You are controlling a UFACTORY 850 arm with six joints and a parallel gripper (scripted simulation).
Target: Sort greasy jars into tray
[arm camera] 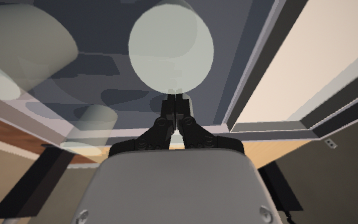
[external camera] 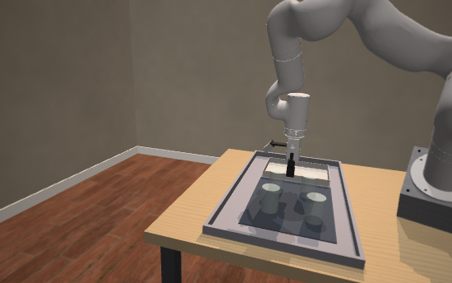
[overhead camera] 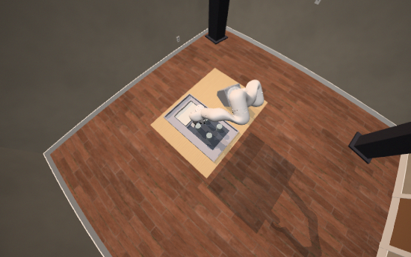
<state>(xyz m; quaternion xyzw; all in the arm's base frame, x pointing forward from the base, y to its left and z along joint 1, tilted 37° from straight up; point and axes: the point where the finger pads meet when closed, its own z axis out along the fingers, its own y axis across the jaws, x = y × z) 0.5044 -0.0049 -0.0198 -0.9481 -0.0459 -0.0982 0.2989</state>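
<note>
The dark drying mat is 90 mm below my hand, 80 mm to the left of it and 30 mm behind it. Also, from my hand: cream tray 230 mm to the right, 90 mm below, 20 mm ahead.
</note>
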